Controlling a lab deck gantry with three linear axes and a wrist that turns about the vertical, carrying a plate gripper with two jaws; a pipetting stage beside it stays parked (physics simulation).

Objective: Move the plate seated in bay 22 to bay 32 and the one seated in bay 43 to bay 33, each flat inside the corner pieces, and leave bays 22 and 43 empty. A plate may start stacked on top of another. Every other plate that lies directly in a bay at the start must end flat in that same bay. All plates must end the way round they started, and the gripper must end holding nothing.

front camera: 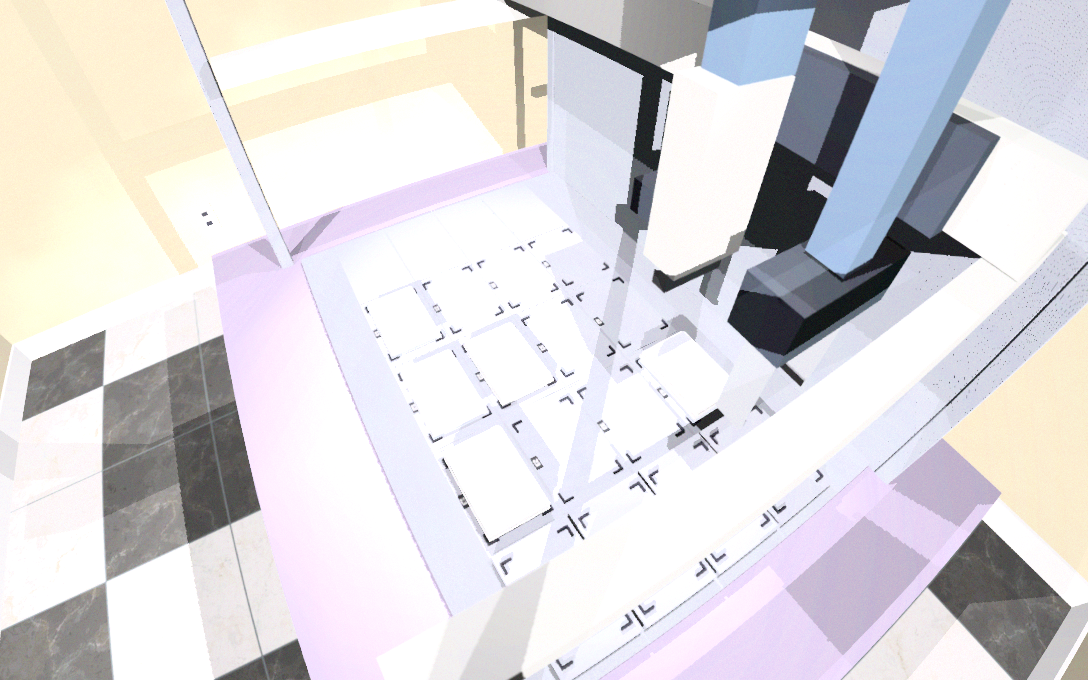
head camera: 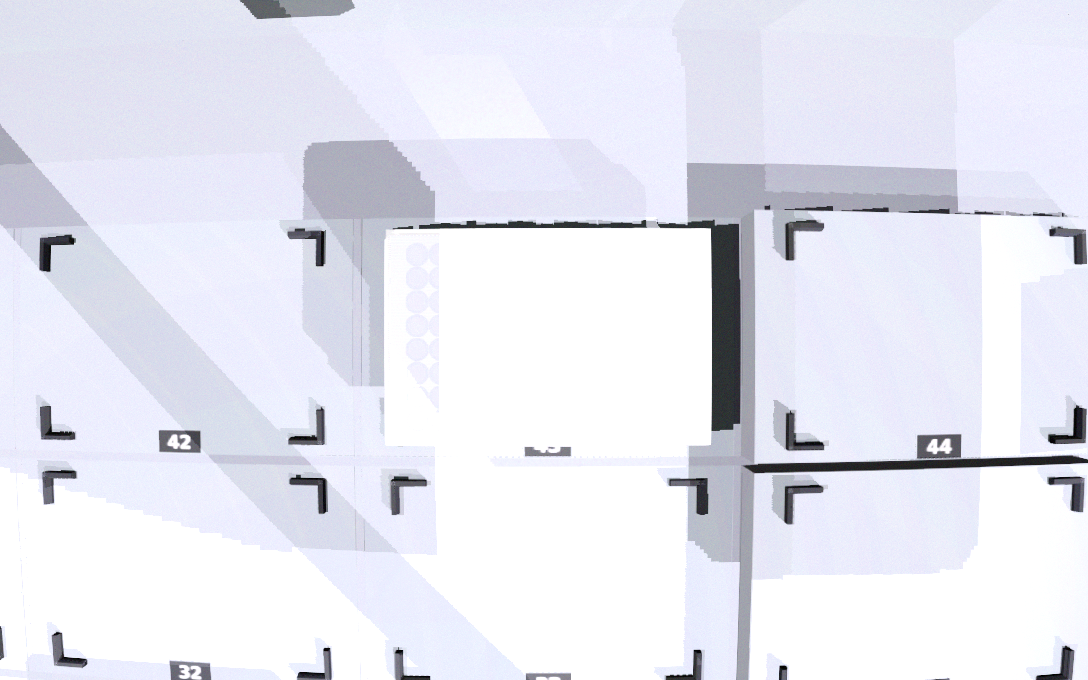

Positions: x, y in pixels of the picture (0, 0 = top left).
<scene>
The gripper shows in the front camera view (761, 394); in the head camera view it is out of frame. A white plate shows in the front camera view and in the head camera view. One and the same spot on the white plate: (head camera: 539, 336) is (front camera: 688, 366). The same spot on a bay 33: (head camera: 486, 565) is (front camera: 623, 395).
</scene>
